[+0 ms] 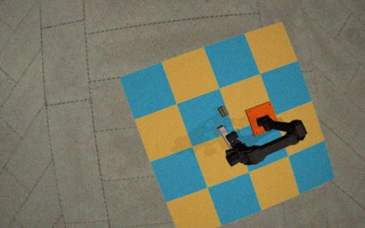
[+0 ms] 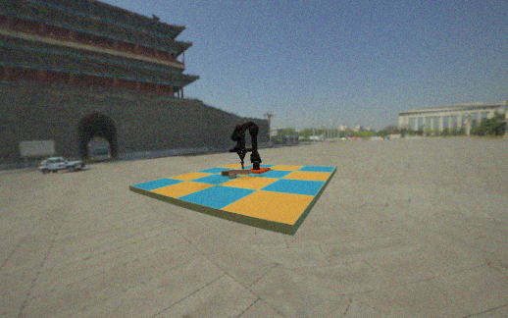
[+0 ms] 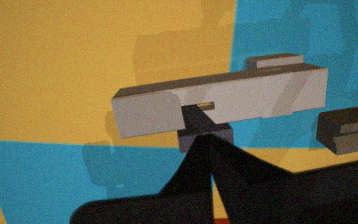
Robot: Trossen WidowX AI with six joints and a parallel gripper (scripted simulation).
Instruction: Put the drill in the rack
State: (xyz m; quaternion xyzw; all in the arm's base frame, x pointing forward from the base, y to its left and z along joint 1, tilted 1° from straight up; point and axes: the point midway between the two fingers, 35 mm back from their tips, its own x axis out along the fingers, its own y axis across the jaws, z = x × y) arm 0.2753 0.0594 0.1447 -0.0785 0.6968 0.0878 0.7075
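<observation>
My gripper tip is now 1 cm short of the tan drill, 5 cm to the left of it and 8 cm above it. Round my gripper tip: pale grey block: 1 cm ahead, 3 cm to the right, 9 cm below; then rack: 3 cm behind, 21 cm to the right, 11 cm below.
</observation>
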